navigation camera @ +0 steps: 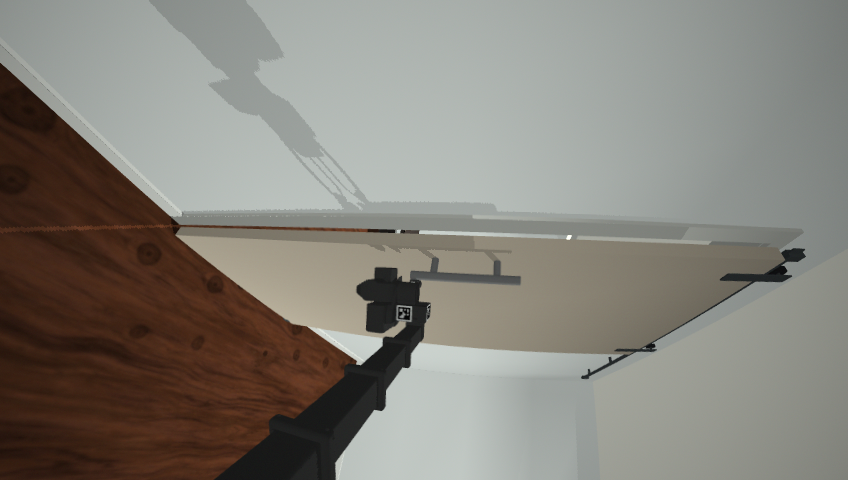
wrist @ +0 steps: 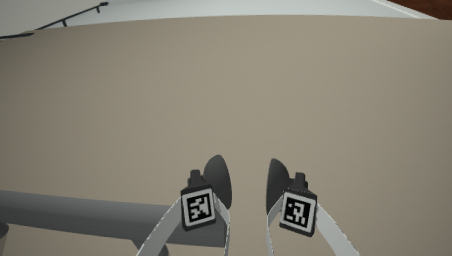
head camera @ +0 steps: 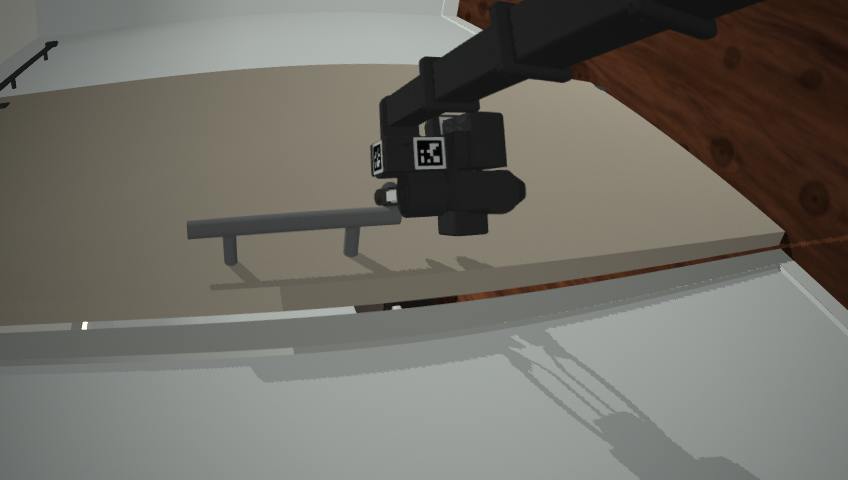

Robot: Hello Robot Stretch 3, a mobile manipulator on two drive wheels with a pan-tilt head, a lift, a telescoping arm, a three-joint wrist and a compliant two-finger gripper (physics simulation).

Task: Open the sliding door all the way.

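Frame: origin at the robot's base, x ahead, y left, z up, level; metres.
Where they show: gripper, fingertip midpoint: (wrist: pixel 245 175).
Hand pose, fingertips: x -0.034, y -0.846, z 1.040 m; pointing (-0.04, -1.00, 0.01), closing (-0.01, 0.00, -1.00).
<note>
Each offset is from my fingertips to the top centre of the thing. "*": to the spot under its first point. Level surfaces: height alone.
The beige sliding door (head camera: pixel 148 148) (navigation camera: pixel 535 315) (wrist: pixel 225 90) stands along the pale wall, with a narrow gap behind its edge. Its grey bar handle @(* dz +0.173, dx +0.028, dy +0.047 m) (head camera: pixel 285 223) (navigation camera: pixel 464 277) (wrist: pixel 100 220) is held off the door by two posts. My gripper (wrist: pixel 245 175) is partly open, with a gap between its two dark fingertips and door surface visible through it. In the wrist view the handle's end lies behind the left finger, and the handle does not pass between the fingertips. In the head view the wrist hides most of the fingers, beside the handle's end.
Pale wall (head camera: pixel 416 410) (navigation camera: pixel 535 107) runs beside the door. A reddish-brown wooden floor @(dz -1.040 m) (head camera: pixel 743 118) (navigation camera: pixel 89 333) meets the door's far end. A black rail (head camera: pixel 26 65) (navigation camera: pixel 708 312) with hanger brackets @(* dz +1.072, dx +0.052, dy -0.021 m) (navigation camera: pixel 752 277) runs along the door's other end.
</note>
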